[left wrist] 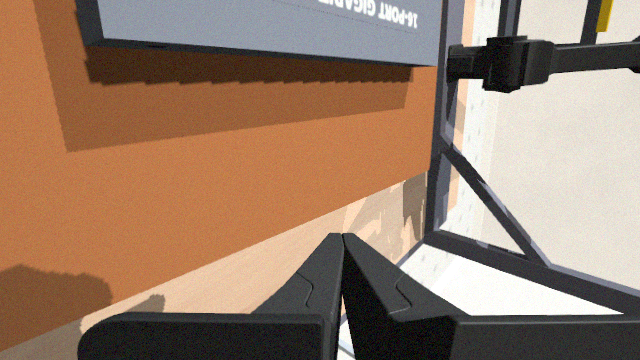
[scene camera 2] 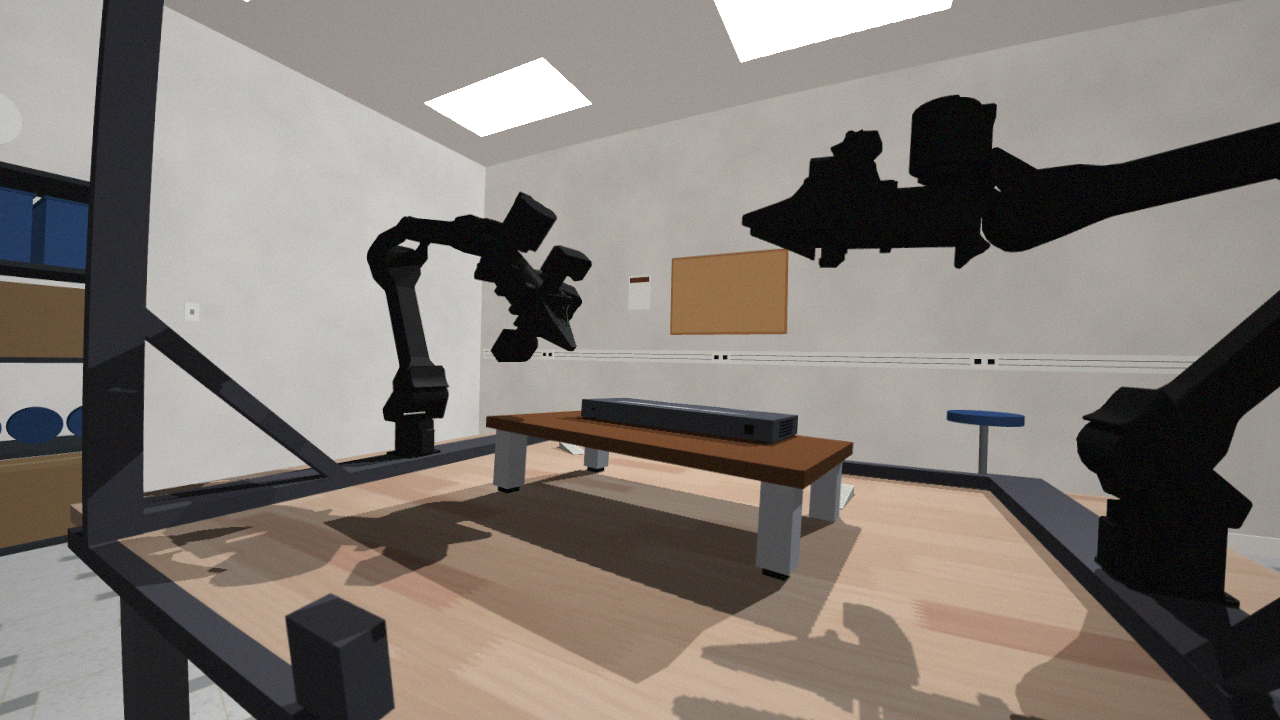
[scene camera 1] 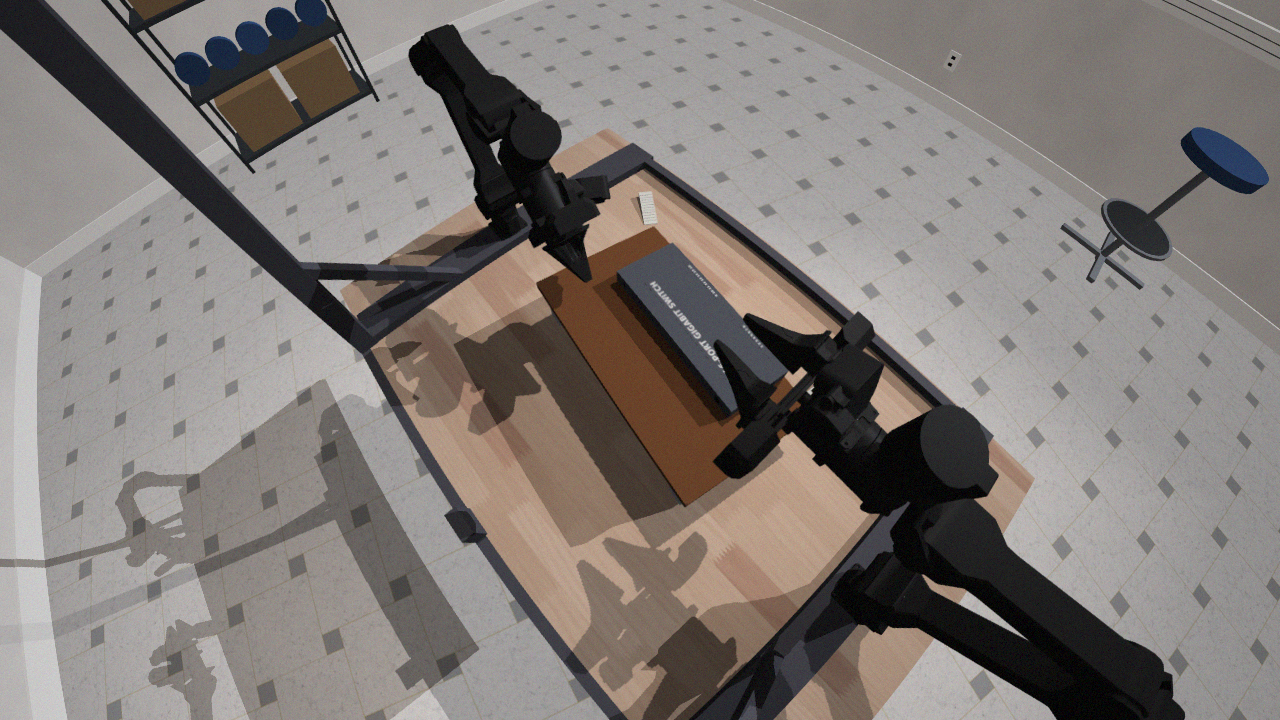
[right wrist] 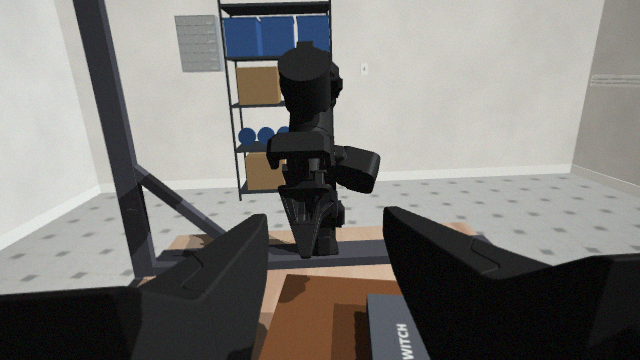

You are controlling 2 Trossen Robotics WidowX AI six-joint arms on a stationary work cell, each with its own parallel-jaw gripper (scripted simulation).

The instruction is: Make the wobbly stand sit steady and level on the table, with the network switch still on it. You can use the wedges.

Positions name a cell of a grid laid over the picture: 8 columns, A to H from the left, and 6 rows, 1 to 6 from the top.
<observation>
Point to a dark grey network switch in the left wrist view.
E1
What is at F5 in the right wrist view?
My right gripper.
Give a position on a dark frame rail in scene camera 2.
At F4
</observation>
